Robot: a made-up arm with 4 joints.
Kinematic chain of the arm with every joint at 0, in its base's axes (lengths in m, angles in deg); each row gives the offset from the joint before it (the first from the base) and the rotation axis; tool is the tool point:
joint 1: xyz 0 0 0.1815 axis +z
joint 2: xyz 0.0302 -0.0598 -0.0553 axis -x
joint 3: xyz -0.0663 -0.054 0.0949 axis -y
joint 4: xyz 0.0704 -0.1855 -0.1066 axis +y
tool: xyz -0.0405 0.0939 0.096
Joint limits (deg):
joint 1: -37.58..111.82
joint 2: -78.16..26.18
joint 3: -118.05..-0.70
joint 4: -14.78..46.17
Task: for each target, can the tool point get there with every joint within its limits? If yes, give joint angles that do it. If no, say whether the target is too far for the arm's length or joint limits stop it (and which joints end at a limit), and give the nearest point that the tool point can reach.
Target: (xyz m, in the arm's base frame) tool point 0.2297 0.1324 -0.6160
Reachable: no: too far | nearest point 0.1302 0.0750 -0.0067 | short by 0.620 m
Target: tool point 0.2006 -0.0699 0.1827
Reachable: yes | joints 62.44 -4.44 -19.99 23.80
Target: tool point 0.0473 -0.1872 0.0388
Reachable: yes | joints -2.14 -52.60 -24.00 40.62
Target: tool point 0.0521 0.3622 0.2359
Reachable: no: joint limits stop it (at a limit: joint 1, joint 3, joint 4) | nearest point 0.1436 0.1387 0.2375 | short by 0.242 m
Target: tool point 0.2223 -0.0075 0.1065
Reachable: yes | joints 97.40 -32.22 -57.40 -4.63
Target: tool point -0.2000 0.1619 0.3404
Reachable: no: joint limits stop it (at a limit: joint 1, joint 2, joint 3, joint 4) | nearest point -0.1372 -0.0790 0.2804 | short by 0.256 m
